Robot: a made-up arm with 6 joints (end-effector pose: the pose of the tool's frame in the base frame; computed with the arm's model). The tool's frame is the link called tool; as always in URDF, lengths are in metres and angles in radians. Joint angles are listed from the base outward.
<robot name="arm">
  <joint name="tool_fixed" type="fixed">
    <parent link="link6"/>
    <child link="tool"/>
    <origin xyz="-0.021 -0.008 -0.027" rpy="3.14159 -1.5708 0"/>
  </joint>
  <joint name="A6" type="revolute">
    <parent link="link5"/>
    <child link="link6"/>
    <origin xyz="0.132 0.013 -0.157"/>
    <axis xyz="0 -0.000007 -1"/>
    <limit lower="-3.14" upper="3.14"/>
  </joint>
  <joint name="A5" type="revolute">
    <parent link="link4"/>
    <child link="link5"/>
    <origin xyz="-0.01 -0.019 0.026"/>
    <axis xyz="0 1 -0.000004"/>
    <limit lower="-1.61" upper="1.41"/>
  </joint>
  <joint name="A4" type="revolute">
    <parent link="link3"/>
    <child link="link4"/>
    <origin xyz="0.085 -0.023 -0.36"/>
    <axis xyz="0 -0.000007 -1"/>
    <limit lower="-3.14" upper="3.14"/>
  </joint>
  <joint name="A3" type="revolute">
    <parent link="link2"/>
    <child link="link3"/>
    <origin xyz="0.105 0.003 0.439"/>
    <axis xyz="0 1 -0.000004"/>
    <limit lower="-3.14" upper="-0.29"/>
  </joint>
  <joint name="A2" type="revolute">
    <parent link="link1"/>
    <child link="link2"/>
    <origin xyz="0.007 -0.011 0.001"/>
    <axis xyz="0 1 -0.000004"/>
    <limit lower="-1.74" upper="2"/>
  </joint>
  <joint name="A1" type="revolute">
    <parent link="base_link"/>
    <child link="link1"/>
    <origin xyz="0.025 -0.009 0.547"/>
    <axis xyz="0 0 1"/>
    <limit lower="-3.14" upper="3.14"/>
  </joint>
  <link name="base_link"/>
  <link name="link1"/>
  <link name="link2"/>
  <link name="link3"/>
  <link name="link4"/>
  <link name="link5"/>
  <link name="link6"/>
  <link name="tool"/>
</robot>
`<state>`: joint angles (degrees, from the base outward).
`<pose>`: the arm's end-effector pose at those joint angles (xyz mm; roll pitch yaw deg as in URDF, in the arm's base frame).
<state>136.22 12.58 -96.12 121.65 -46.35 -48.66</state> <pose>-250.9 524.9 864.5 -59.56 -27.06 -87.54</pose>
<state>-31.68 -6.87 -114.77 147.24 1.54 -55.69</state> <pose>427.7 -337.5 1249.4 -91.02 32.93 149.31</pose>
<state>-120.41 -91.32 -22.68 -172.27 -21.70 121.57</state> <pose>-5.1 -16.5 736.4 51.37 2.48 62.44</pose>
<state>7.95 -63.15 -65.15 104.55 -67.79 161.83</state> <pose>-92.9 -270.8 1034.5 67.69 2.97 124.14</pose>
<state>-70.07 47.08 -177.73 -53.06 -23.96 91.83</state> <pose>351.8 -555.5 1200.9 -15.91 51.30 141.21</pose>
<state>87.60 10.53 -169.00 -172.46 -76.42 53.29</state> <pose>52.7 380.6 1168.9 123.92 -7.77 -85.00</pose>
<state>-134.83 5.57 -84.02 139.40 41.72 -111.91</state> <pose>-488.7 -526.8 946.4 -25.29 20.22 72.66</pose>
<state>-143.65 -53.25 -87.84 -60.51 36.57 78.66</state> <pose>-15.4 16.9 1364.4 -41.14 26.15 1.06</pose>
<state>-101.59 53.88 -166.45 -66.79 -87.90 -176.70</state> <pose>48.6 -562.1 937.1 -69.73 22.19 175.69</pose>
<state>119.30 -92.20 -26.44 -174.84 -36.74 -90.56</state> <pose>25.3 -40.1 717.7 -94.01 -7.98 -57.59</pose>
